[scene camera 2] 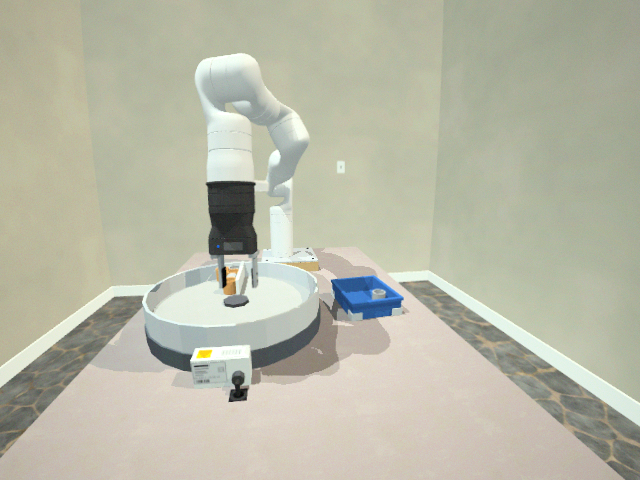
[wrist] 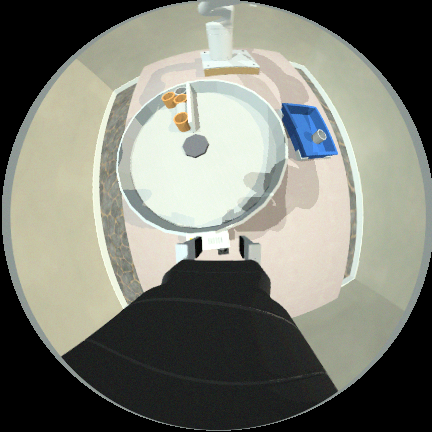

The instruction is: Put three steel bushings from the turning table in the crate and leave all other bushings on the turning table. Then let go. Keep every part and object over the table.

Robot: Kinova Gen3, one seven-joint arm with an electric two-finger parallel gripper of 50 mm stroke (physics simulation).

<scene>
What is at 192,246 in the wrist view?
My gripper.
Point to a blue crate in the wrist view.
300,120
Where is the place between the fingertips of my gripper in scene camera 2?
239,286
</scene>
